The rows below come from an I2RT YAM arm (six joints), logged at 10 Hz.
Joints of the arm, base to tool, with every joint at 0 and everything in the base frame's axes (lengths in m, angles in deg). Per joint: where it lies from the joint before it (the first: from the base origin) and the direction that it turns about. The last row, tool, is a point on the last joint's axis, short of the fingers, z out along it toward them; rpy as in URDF.
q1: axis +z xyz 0 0 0.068
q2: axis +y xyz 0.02 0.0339 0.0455
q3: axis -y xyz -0.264 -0.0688 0
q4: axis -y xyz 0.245 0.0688 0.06
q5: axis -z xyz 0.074 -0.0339 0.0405
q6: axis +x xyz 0.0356 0 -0.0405
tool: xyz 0 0 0 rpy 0 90 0
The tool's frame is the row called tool.
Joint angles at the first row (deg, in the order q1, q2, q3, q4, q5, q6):
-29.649 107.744 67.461 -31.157 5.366 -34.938
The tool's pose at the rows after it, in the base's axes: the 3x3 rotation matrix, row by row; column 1 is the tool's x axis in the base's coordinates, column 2 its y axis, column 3 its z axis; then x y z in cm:
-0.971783 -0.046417 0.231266; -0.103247 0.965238 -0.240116; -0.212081 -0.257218 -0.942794; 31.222 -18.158 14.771
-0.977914 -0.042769 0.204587; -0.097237 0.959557 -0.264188; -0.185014 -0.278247 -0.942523; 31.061 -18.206 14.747
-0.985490 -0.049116 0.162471; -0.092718 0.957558 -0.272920; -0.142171 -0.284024 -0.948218; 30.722 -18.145 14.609
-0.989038 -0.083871 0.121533; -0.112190 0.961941 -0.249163; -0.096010 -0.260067 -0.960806; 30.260 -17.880 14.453
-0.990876 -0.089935 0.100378; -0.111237 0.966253 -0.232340; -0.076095 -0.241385 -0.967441; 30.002 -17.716 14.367
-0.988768 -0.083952 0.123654; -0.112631 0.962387 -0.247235; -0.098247 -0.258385 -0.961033; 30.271 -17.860 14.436
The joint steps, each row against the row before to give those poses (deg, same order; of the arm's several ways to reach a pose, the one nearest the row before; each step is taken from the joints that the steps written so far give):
0.000 0.067 -0.152 0.394 0.044 -0.022
0.000 -0.002 -0.002 -0.612 1.967 0.000
-0.022 0.088 0.003 -1.794 1.639 -0.175
0.000 -0.001 -0.045 -2.797 -0.022 -1.333
0.000 -0.001 -0.046 -1.551 -0.240 0.022
0.022 0.001 0.001 1.639 0.087 0.000

